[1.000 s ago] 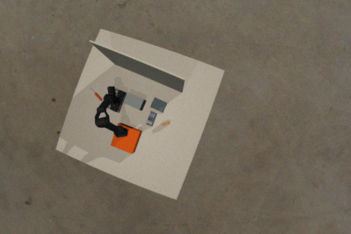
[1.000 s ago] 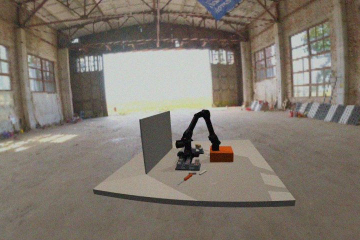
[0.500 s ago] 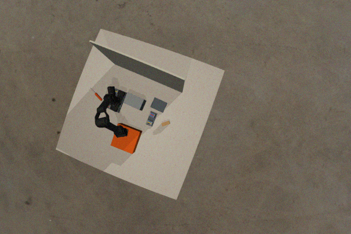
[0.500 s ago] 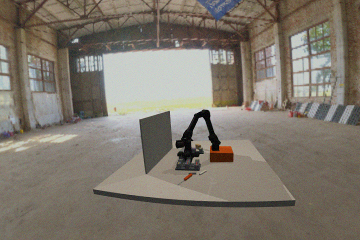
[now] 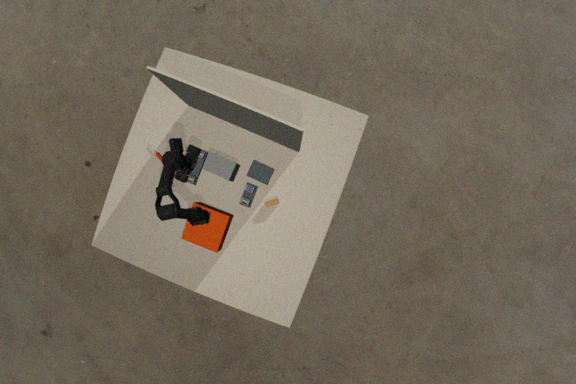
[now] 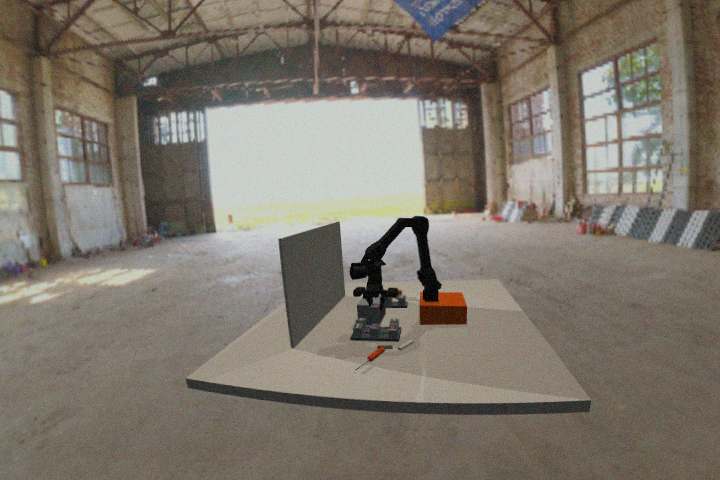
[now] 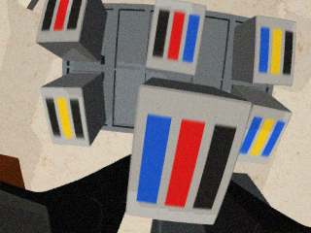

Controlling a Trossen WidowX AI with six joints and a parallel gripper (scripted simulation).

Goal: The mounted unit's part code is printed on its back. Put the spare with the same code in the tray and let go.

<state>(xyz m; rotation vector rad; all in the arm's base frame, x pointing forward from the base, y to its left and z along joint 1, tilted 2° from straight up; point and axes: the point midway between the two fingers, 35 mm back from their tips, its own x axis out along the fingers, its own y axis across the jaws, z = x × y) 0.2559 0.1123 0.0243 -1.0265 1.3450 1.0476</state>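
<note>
Right now my gripper tip is 35 cm to the left of the tray, 9 cm above it and 4 cm short of it. Also, from my gripper tip: white stick 16 cm to the left, 11 cm behind, 9 cm below; grey upright panel 27 cm ahead, 19 cm to the right, 13 cm above; grey mounted unit 13 cm to the right, 4 cm below, 3 cm ahead.
</note>
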